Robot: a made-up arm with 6 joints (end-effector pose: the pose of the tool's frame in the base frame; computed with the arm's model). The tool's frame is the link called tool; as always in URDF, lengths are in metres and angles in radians.
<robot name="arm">
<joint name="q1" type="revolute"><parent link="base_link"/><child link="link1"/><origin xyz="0.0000 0.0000 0.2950" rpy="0.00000 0.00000 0.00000"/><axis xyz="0 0 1"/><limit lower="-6.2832" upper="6.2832"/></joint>
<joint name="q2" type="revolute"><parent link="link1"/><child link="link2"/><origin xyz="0.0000 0.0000 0.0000" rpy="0.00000 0.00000 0.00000"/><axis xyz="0 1 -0.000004"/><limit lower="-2.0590" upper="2.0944"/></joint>
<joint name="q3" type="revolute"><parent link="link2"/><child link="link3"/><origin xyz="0.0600 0.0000 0.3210" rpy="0.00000 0.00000 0.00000"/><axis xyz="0 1 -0.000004"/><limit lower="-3.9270" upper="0.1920"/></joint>
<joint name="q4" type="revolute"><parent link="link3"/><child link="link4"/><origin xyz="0.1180 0.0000 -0.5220" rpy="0.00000 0.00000 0.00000"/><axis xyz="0 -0.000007 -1"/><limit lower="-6.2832" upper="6.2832"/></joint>
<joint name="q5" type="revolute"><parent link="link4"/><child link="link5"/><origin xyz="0.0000 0.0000 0.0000" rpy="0.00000 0.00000 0.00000"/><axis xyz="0 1 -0.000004"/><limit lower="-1.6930" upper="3.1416"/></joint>
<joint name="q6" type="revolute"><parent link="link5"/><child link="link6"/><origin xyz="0.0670 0.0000 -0.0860" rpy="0.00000 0.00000 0.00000"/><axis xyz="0 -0.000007 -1"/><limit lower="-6.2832" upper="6.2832"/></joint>
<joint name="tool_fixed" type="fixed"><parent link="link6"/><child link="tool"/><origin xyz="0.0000 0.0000 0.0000" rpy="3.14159 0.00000 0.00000"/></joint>
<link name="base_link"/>
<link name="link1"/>
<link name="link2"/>
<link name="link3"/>
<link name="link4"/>
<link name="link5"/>
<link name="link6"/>
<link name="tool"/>
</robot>
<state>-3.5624 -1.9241 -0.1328 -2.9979 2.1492 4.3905</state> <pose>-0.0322 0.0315 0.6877 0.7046 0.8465 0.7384</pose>
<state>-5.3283 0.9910 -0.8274 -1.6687 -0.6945 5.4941</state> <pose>0.0976 0.3214 -0.1348 0.2596 -2.4413 -0.3941</pose>
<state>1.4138 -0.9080 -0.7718 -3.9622 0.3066 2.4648</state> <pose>0.0891 0.3852 0.6993 0.0481 -1.8004 -2.4737</pose>
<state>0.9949 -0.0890 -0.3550 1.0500 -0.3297 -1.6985</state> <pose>0.2998 0.3164 0.1650 1.9853 1.9977 0.9430</pose>
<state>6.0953 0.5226 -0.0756 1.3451 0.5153 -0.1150</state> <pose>0.0458 -0.0245 -0.0773 -2.0100 1.9416 1.0635</pose>
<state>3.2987 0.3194 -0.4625 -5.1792 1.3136 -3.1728</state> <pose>-0.3186 -0.1103 -0.0089 1.9552 -0.8491 1.2923</pose>
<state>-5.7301 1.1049 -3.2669 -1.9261 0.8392 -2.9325</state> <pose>0.6619 0.3874 0.8399 -0.3065 0.9941 -1.4420</pose>
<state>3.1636 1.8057 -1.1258 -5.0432 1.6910 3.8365</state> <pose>-0.0009 -0.0884 -0.3428 -0.3797 1.8235 -2.5272</pose>
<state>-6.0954 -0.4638 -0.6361 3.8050 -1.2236 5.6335</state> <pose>0.3434 0.1302 0.4198 -0.8276 2.8531 0.9488</pose>
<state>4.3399 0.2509 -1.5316 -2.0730 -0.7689 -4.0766</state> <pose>-0.1562 -0.6599 0.5007 1.7190 -1.8117 1.3152</pose>
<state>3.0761 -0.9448 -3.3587 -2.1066 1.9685 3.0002</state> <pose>0.8025 0.0380 0.5930 -0.6905 2.6193 1.3752</pose>
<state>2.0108 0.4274 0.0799 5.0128 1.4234 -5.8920</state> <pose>0.0738 0.0120 -0.0095 -0.1540 1.5493 0.0120</pose>
